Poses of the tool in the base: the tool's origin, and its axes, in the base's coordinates. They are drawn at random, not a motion.
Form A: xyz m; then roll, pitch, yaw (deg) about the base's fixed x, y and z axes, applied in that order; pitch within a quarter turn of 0, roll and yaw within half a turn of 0.
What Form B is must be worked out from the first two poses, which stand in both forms.
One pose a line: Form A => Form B
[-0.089 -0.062 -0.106 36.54 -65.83 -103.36] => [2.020 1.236 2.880 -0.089 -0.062 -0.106]
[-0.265 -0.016 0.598 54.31 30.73 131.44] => [1.075 1.045 0.939 -0.265 -0.016 0.598]
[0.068 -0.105 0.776 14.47 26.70 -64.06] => [-1.639 0.526 0.461 0.068 -0.105 0.776]
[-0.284 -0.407 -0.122 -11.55 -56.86 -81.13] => [1.486 1.006 -3.012 -0.284 -0.407 -0.122]
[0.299 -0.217 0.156 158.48 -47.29 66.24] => [0.664 2.254 2.815 0.299 -0.217 0.156]
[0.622 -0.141 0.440 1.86 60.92 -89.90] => [-1.606 1.064 0.018 0.622 -0.141 0.440]
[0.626 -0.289 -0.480 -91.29 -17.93 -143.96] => [-0.949 1.592 -1.884 0.626 -0.289 -0.480]
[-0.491 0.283 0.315 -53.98 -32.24 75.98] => [-3.016 1.050 -2.233 -0.491 0.283 0.315]
